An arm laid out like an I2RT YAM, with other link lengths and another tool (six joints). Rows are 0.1 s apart.
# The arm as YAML. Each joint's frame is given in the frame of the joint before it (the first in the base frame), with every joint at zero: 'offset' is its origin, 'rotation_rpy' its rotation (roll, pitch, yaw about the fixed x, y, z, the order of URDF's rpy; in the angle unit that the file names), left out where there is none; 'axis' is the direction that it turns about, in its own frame. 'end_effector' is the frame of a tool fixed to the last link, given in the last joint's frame.
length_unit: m
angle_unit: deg
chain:
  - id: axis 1
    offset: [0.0, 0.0, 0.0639]
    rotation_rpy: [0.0, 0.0, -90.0]
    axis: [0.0, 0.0, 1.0]
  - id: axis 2
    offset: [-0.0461, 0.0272, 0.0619]
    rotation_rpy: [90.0, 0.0, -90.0]
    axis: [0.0, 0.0, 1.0]
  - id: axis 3
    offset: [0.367, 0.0, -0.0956]
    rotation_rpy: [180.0, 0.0, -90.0]
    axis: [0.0, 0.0, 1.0]
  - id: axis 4
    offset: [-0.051, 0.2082, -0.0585]
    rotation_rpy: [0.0, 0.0, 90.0]
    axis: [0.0, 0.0, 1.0]
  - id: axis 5
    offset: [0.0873, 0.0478, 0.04]
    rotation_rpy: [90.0, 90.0, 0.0]
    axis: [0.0, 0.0, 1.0]
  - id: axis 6
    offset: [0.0, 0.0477, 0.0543]
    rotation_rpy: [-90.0, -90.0, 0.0]
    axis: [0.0, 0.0, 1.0]
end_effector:
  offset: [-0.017, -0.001, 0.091]
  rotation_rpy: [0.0, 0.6, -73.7]
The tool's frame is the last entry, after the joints.
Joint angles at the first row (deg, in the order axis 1, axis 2, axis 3, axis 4, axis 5, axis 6):
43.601, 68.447, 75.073, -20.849, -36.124, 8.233
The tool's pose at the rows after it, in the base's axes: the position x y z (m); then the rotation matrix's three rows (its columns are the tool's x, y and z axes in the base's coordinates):
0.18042 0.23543 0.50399; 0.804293 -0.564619 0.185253; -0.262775 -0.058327 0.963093; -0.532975 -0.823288 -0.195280
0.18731 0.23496 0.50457; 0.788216 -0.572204 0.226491; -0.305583 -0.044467 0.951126; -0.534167 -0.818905 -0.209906
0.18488 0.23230 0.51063; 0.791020 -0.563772 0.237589; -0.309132 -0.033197 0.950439; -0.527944 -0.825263 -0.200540
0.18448 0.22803 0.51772; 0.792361 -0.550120 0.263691; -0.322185 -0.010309 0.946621; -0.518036 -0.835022 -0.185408
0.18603 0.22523 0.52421; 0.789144 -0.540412 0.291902; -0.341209 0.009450 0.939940; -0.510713 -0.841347 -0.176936
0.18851 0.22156 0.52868; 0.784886 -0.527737 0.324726; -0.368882 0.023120 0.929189; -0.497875 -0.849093 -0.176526
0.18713 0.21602 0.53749; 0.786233 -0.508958 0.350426; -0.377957 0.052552 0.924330; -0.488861 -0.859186 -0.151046
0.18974 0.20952 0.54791; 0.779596 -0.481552 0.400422; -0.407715 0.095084 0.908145; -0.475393 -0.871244 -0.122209
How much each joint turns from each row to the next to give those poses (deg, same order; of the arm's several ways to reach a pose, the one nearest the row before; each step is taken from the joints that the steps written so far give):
-0.026, 0.010, -0.172, 0.965, 0.827, 0.623
0.065, 0.454, 1.169, -1.323, 2.613, 0.371
0.295, -0.512, 0.854, -0.589, 0.838, 0.089
0.054, -0.629, 0.704, -0.106, 1.442, 0.130
0.122, -0.180, 1.158, -0.572, 1.720, 0.135
-0.068, -0.131, 1.160, -1.076, 1.899, -0.439
0.012, -0.807, 0.560, 0.399, 1.370, 0.257
0.019, -0.590, 0.872, 0.546, 2.917, 0.181

